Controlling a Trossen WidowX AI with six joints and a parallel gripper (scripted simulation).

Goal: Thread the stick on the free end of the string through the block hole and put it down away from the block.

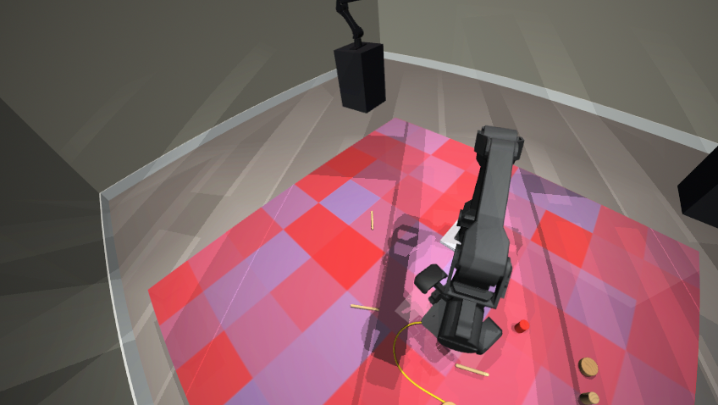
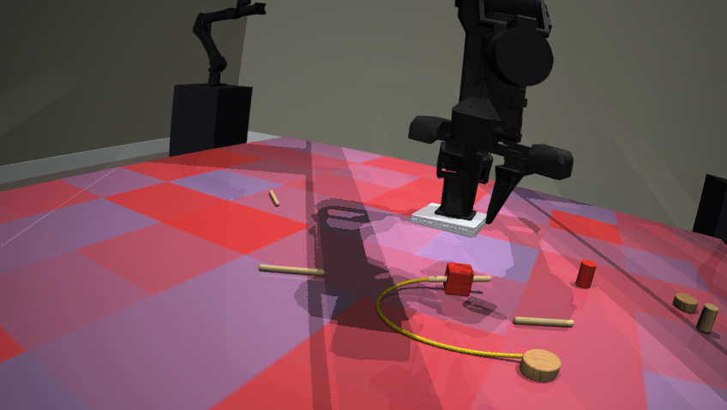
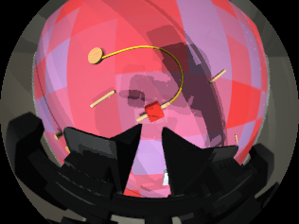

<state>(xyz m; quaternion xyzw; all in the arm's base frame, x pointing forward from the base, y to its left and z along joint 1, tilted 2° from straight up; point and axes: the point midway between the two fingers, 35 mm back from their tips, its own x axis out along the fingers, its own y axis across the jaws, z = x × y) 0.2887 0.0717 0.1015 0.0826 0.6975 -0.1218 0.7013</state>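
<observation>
The red block lies 8 cm below my gripper tip and 1 cm to the right of it. Round my gripper tip: red cylinder 16 cm to the left, 11 cm behind, 7 cm below; thin wooden stick 8 cm below, 2 cm to the right; round wooden button 14 cm ahead, 11 cm to the left, 8 cm below.
</observation>
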